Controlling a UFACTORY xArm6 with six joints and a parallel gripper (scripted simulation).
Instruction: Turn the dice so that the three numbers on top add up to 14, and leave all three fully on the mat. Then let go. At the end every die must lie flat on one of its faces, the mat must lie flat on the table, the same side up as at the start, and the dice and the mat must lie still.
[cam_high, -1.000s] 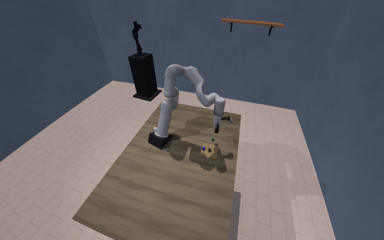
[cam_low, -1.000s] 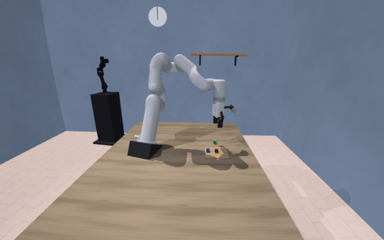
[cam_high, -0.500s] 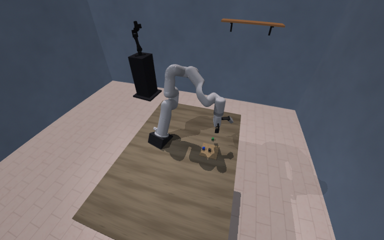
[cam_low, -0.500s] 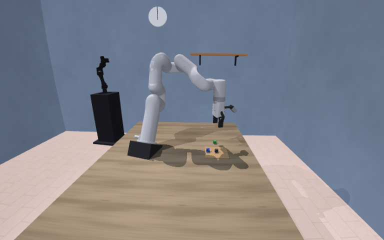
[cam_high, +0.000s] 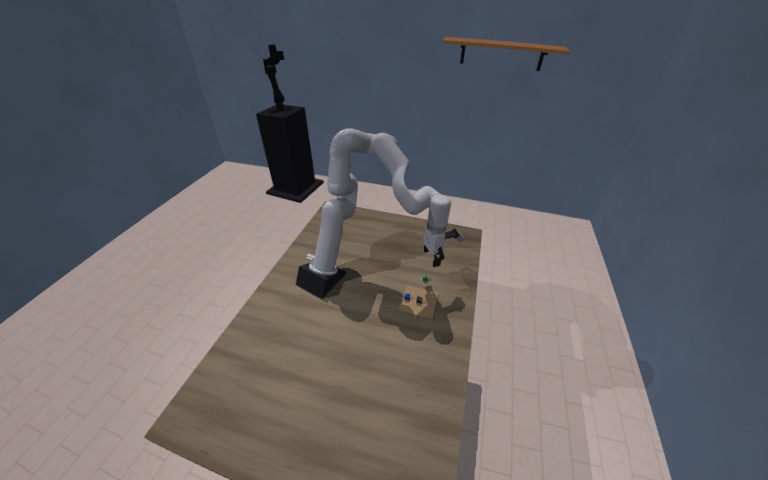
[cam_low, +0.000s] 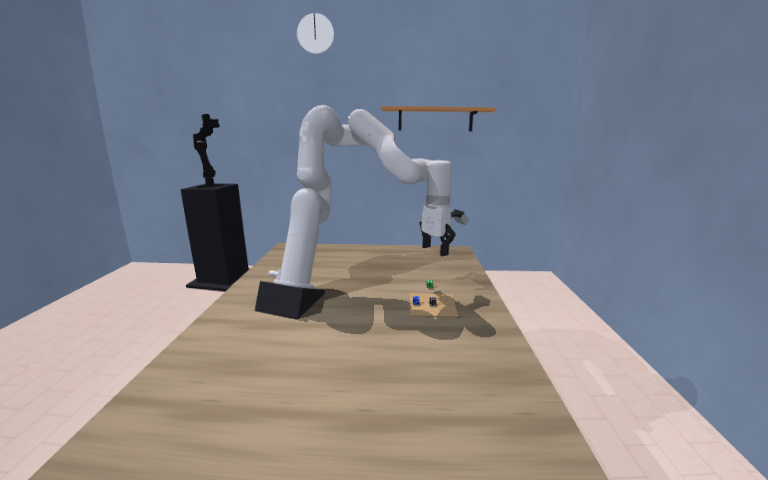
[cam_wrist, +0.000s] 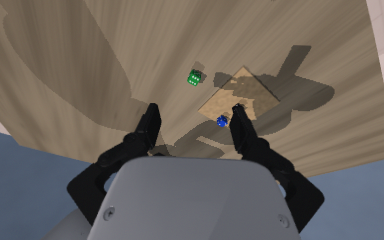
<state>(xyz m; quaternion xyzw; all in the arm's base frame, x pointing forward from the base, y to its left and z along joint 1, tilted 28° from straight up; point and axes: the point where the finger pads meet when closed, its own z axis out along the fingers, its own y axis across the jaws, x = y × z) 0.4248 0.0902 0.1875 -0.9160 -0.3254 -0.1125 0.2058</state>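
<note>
My hand is 13 cm above the green die, 1 cm to the left of it and 1 cm past it. The rest, counted from my hand: black die (14 cm to the right, 12 cm below); tan mat (14 cm to the right, 13 cm below); blue die (14 cm to the right, 12 cm below, 5 cm behind).
</note>
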